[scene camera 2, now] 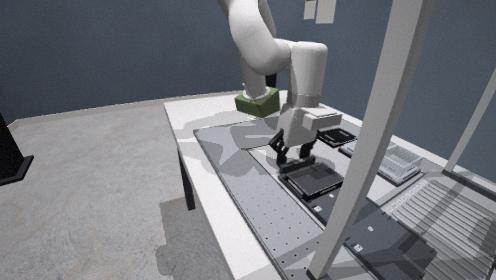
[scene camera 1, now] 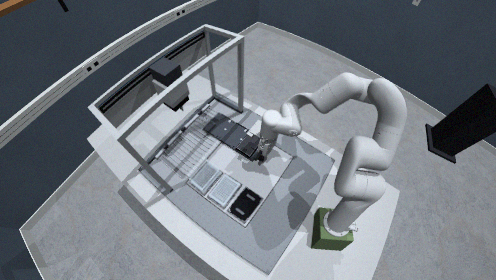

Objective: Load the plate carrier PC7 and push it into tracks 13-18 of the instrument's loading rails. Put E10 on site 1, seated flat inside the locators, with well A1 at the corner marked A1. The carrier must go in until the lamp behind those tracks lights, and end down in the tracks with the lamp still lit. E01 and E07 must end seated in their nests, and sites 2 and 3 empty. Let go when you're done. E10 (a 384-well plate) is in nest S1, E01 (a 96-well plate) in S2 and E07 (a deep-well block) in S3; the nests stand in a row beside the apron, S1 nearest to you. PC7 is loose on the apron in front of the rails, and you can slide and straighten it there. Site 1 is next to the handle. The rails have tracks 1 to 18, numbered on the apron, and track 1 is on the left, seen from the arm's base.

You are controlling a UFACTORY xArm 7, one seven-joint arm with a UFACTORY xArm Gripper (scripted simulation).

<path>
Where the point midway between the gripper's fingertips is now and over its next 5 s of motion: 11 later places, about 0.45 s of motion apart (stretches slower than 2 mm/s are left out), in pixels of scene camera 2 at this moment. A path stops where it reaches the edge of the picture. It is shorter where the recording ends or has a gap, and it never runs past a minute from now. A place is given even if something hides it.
My gripper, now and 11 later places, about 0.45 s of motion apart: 292,163; 294,165; 298,168; 300,170; 303,173; 307,176; 308,177; 309,178; 310,179; 310,179; 309,178; 310,175
</path>
